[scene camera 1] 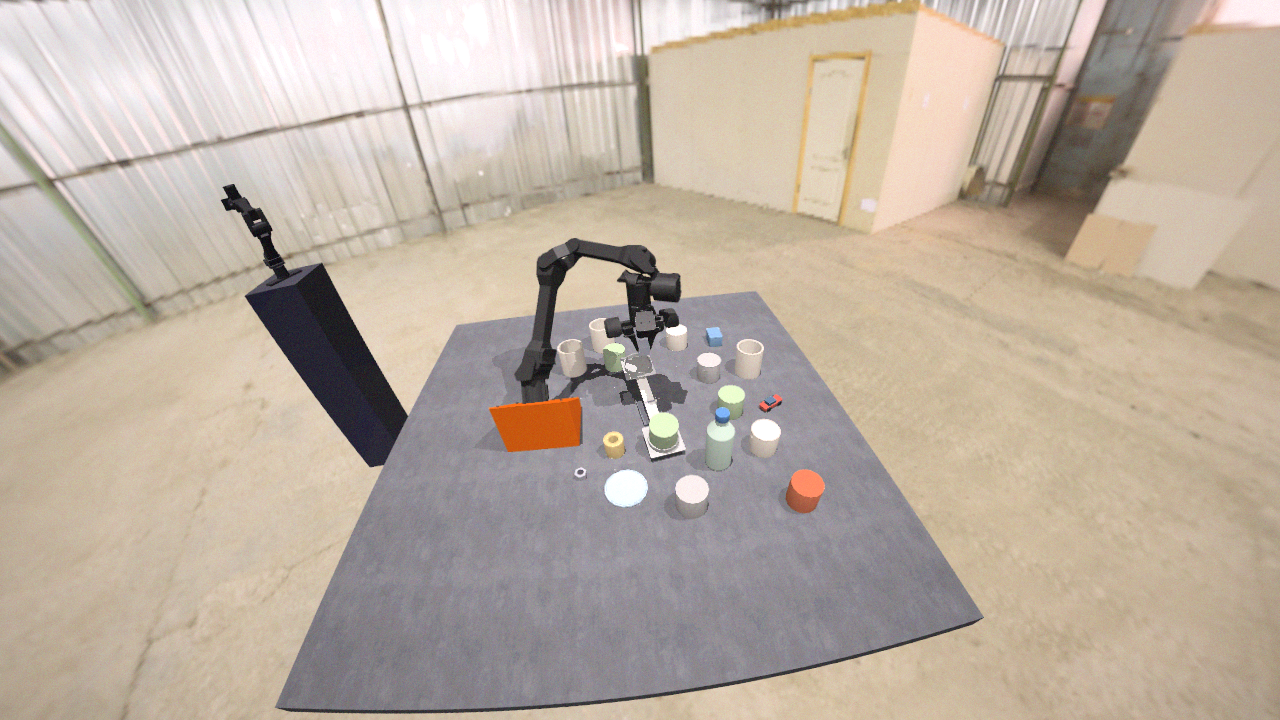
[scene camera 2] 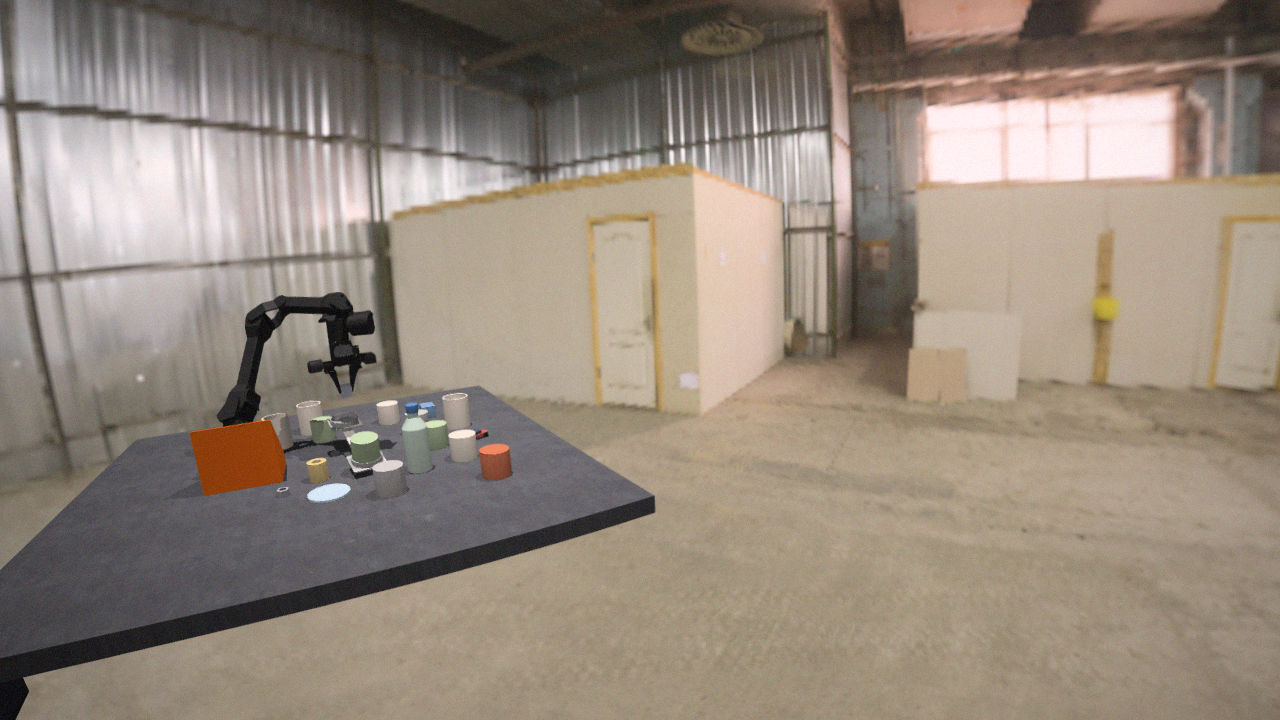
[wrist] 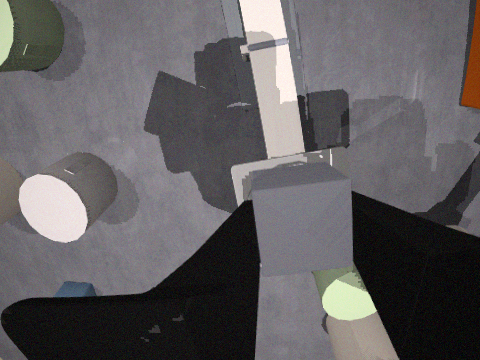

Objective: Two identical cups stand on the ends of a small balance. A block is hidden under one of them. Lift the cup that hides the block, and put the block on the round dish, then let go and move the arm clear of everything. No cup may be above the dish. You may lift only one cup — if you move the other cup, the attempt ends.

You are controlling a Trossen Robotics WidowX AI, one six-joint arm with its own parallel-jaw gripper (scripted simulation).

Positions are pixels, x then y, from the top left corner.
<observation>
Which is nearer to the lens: the balance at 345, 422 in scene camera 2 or the pale green bottle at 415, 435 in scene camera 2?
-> The pale green bottle.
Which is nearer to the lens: the beige cup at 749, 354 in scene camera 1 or the pale green bottle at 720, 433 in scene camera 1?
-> The pale green bottle.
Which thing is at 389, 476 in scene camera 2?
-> A grey cylinder.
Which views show the orange cylinder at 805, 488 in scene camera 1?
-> Scene camera 1 and scene camera 2 only.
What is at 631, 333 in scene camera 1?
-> My gripper.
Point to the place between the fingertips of my gripper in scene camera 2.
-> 346, 392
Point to an orange cylinder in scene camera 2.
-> At 495, 461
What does my gripper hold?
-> A grey block.
</observation>
